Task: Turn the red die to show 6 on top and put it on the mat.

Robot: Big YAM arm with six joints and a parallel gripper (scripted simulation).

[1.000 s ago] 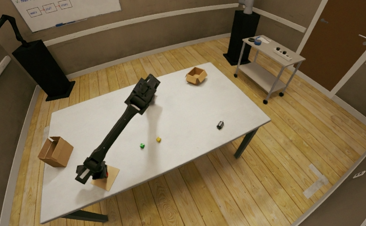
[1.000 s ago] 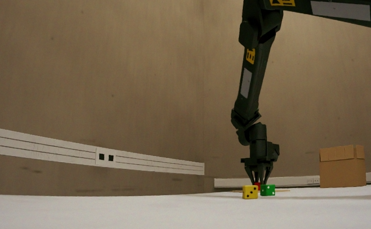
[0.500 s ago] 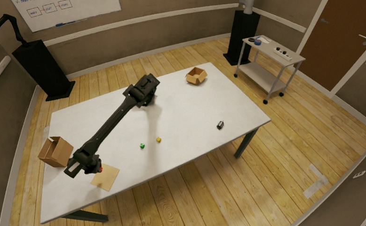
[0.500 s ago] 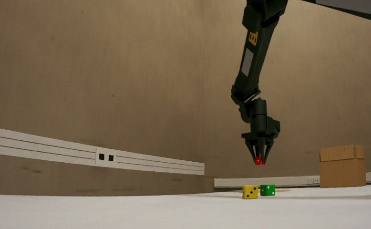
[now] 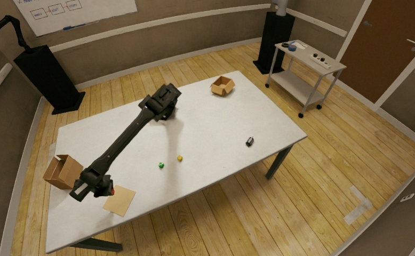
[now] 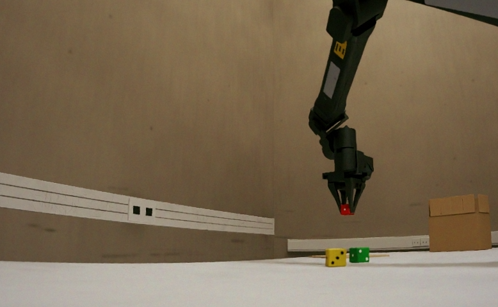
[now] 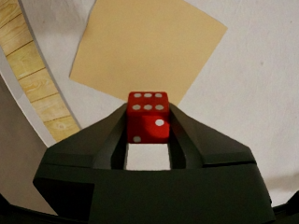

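Right now my hand is 10 mm to the left of the tan mat and 110 mm above it. From my hand the other things lie so: red die (right at my hand); then green die (160 mm behind, 240 mm to the left, 100 mm below); then cardboard box (180 mm behind, 340 mm to the right, 50 mm below).
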